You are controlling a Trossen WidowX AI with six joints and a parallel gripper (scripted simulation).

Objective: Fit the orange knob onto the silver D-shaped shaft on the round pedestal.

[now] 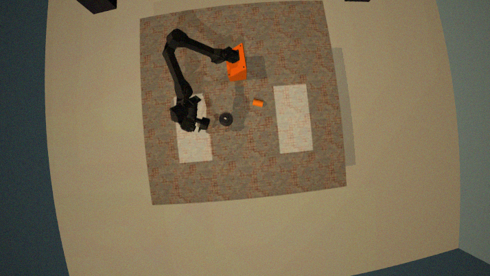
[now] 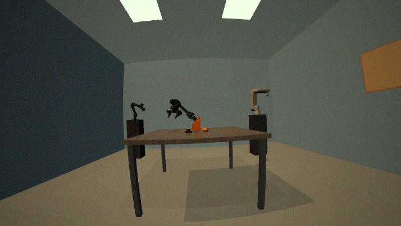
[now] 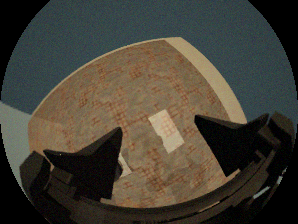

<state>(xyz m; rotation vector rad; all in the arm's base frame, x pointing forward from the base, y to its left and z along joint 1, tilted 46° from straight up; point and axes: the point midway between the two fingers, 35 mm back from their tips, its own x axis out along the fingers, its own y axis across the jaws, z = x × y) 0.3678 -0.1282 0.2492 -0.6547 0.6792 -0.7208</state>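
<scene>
Right now my gripper tip is 400 mm to the right of the orange knob, 160 mm above it and 130 mm past it. Round my gripper tip: round dark pedestal: 180 mm to the left, 150 mm below, 50 mm behind.
</scene>
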